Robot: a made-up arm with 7 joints. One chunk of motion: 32 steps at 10 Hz.
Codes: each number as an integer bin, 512 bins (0 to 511) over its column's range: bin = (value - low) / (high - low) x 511, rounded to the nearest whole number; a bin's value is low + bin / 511 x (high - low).
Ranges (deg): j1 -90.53..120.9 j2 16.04..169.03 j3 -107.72..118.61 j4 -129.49..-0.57 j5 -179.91..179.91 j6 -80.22..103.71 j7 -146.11..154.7
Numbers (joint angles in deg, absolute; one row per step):
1: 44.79 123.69 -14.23 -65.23 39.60 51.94 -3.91
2: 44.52 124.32 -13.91 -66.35 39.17 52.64 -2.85
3: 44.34 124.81 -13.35 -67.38 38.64 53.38 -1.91
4: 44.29 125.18 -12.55 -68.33 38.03 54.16 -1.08
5: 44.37 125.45 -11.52 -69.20 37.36 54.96 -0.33
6: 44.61 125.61 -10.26 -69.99 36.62 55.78 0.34
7: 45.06 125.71 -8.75 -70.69 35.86 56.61 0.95
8: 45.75 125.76 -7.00 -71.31 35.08 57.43 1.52
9: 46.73 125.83 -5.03 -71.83 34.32 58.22 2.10
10: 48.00 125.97 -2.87 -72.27 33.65 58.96 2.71
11: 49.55 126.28 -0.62 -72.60 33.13 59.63 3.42
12: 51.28 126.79 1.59 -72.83 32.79 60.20 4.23
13: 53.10 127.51 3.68 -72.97 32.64 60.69 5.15
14: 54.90 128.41 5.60 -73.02 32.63 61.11 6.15
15: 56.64 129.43 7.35 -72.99 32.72 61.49 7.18
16: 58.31 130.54 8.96 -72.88 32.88 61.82 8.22
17: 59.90 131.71 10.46 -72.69 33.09 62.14 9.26
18: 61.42 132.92 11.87 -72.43 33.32 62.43 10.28
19: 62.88 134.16 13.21 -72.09 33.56 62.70 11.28
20: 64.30 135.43 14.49 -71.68 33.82 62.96 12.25
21: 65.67 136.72 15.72 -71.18 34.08 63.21 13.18
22: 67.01 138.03 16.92 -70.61 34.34 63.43 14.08
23: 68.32 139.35 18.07 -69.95 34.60 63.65 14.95
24: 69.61 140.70 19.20 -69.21 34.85 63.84 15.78
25: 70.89 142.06 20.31 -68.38 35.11 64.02 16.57
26: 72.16 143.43 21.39 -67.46 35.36 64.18 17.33
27: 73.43 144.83 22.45 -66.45 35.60 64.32 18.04
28: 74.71 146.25 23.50 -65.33 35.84 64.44 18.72
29: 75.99 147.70 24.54 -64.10 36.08 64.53 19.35
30: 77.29 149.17 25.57 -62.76 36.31 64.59 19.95
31: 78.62 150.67 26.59 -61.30 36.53 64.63 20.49
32: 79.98 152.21 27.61 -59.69 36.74 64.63 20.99
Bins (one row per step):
1: 327 360 211 255 312 367 242
2: 326 362 212 250 311 369 243
3: 326 363 213 246 310 371 245
4: 326 365 215 242 310 373 246
5: 326 365 217 239 309 376 248
6: 327 366 220 236 308 378 249
7: 328 366 223 233 306 380 250
8: 329 366 227 231 305 382 251
9: 332 367 232 229 304 385 252
10: 335 367 237 227 303 387 253
11: 339 368 242 225 303 389 254
12: 343 370 247 225 302 390 255
13: 347 372 252 224 302 391 257
14: 351 375 256 224 302 393 259
15: 356 379 260 224 302 394 260
16: 360 382 263 224 302 395 262
17: 364 386 267 225 302 396 264
18: 367 390 270 226 303 396 266
19: 371 395 273 228 303 397 267
20: 374 399 276 229 304 398 269
21: 378 403 279 231 304 398 271
22: 381 407 281 233 304 399 272
23: 384 412 284 236 305 400 274
24: 387 416 287 239 305 400 275
25: 390 421 289 242 305 401 276
26: 393 425 292 246 306 401 278
27: 396 430 294 250 306 402 279
28: 399 435 296 254 306 402 280
29: 402 440 299 259 307 402 281
30: 406 445 301 264 307 402 282
31: 409 450 303 270 307 402 283
32: 412 455 306 277 308 402 284

